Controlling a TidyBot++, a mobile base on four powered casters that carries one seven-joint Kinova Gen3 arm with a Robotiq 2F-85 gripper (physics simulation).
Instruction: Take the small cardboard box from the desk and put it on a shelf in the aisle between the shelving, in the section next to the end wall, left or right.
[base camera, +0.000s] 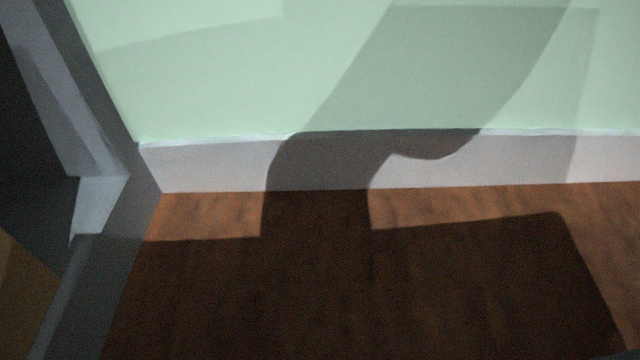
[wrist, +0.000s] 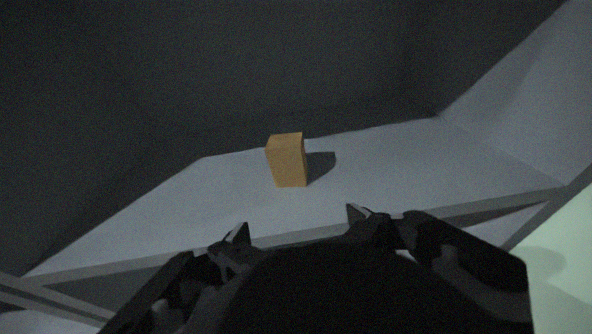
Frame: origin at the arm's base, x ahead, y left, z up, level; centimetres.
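Where they show: gripper, between the fingertips: (wrist: 298, 223).
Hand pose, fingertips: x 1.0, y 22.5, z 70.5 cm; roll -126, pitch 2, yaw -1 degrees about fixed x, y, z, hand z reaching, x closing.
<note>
After its pixels a point has its place.
The small cardboard box (wrist: 288, 161) @(x 1.4, y 38.4, z 65.7 cm) stands upright on a grey shelf (wrist: 200, 210) @(x -16.5, y 37.7, z 59.4 cm) in the wrist view, towards the shelf's back edge, with its shadow to the right. My gripper (wrist: 298, 223) @(x 1.0, y 22.5, z 70.5 cm) is open and empty. Its fingertips are apart from the box, near the shelf's front edge in the view. The gripper does not show in the base camera view. The desk does not show in either view.
In the base view, a pale green end wall (base camera: 210, 90) @(x 44.8, y 13.5, z -24.1 cm) with a white baseboard (base camera: 215, 167) @(x 43.6, y 15.8, z -34.8 cm) stands ahead. The shelving's grey frame (base camera: 117, 195) @(x 37.2, y 26.9, z -32.0 cm) is at the left, with part of a brown box (base camera: 27, 295) @(x 22.1, y 29.5, z -28.8 cm) low down. Shadows fall on the wooden floor (base camera: 200, 215) @(x 39.7, y 18.8, z -39.6 cm).
</note>
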